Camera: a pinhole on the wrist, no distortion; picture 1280 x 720 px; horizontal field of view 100.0 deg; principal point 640.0 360.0 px. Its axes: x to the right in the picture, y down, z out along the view. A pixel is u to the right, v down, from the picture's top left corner.
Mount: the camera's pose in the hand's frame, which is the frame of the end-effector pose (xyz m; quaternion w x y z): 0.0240 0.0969 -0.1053 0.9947 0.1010 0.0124 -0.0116
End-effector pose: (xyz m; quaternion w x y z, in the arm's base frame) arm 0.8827 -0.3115 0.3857 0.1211 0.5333 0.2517 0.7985
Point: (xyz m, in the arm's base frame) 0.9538 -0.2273 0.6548
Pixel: 1011.1 439.3
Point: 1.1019 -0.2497 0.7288
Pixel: 868.2 541.2
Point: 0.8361 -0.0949 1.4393
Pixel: outside the picture
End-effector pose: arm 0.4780 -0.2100 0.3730 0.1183 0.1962 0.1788 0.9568
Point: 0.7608 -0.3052 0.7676
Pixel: 435.5 574.4
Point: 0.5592 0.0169 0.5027
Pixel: 655.7 72.1
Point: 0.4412 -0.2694 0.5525
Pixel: 749.9 555.1
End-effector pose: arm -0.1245 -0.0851 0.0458 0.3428 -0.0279 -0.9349 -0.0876
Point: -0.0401 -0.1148 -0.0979
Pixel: 78.6 26.3
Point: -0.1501 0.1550 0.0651
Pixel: outside the picture
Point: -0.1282 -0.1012 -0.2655
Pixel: 298.1 220.8
